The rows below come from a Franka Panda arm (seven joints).
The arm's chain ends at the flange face. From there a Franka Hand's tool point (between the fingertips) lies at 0.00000 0.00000 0.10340 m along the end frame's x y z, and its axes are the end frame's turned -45 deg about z.
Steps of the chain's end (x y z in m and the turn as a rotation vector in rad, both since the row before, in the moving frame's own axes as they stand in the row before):
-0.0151, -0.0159, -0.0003, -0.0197, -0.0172, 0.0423
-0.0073, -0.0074, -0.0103, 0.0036, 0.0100, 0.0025
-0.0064, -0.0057, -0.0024, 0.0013, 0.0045, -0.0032
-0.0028, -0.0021, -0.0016, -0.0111, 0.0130, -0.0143
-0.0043, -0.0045, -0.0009, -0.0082, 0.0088, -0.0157
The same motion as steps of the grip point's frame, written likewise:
-0.0021, -0.0218, -0.0003, -0.0018, -0.0261, 0.0423
0.0011, -0.0099, -0.0103, -0.0045, 0.0096, 0.0025
-0.0001, -0.0083, -0.0024, -0.0023, 0.0041, -0.0032
-0.0003, -0.0017, -0.0016, -0.0170, 0.0013, -0.0143
0.0002, -0.0050, -0.0009, -0.0120, 0.0004, -0.0157

